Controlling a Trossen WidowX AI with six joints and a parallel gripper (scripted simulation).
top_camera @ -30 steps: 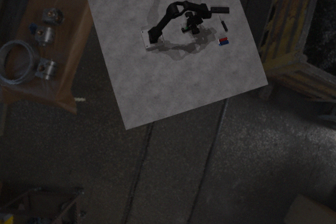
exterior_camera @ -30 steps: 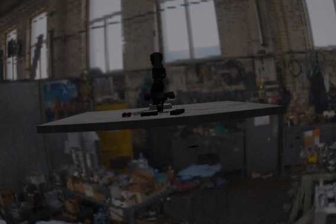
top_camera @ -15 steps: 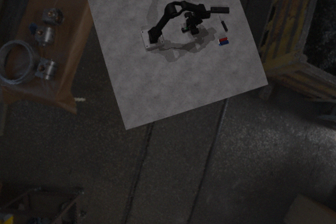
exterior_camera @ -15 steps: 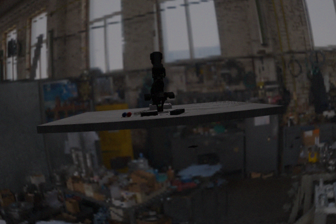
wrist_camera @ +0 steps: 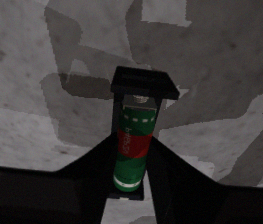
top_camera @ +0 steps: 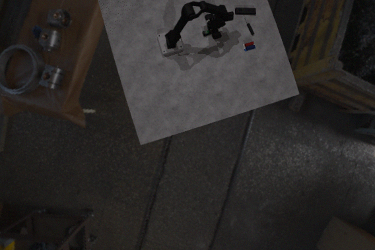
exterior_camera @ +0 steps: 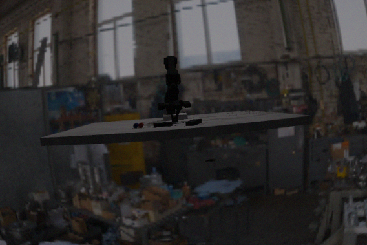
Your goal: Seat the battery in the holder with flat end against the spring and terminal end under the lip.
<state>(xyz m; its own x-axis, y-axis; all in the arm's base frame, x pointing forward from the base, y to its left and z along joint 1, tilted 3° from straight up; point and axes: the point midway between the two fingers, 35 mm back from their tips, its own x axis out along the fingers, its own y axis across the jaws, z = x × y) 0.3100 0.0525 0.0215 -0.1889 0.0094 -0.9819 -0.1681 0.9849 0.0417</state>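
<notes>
Right now the battery is 1 cm above my gripper tip. Also, from my gripper tip: black bar: 32 cm ahead, 12 cm to the left; then white block: 29 cm ahead, 16 cm to the right.
</notes>
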